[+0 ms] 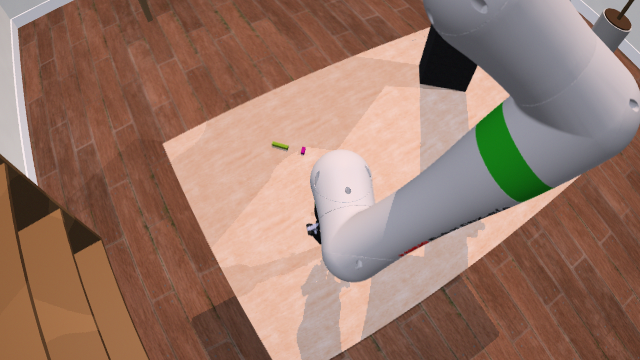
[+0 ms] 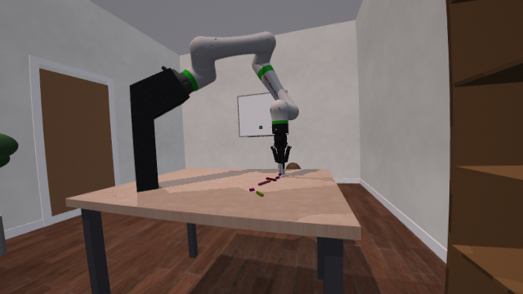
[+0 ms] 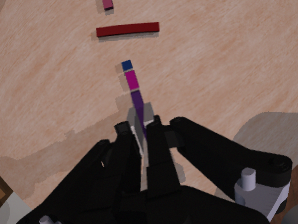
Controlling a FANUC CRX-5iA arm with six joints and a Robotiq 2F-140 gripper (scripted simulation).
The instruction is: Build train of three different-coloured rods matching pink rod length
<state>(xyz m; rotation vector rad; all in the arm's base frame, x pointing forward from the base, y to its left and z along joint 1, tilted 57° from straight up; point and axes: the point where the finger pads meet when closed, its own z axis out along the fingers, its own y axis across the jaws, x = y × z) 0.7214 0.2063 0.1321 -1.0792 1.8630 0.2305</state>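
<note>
The blue rod is 10 mm behind my hand, 60 mm to the right of it and 40 mm below it. The rest, counted from my hand: red rod: 30 mm behind, 90 mm to the right, 40 mm below; purple rod: 30 mm below; pink rod: 40 mm behind, 170 mm to the right, 40 mm below.
</note>
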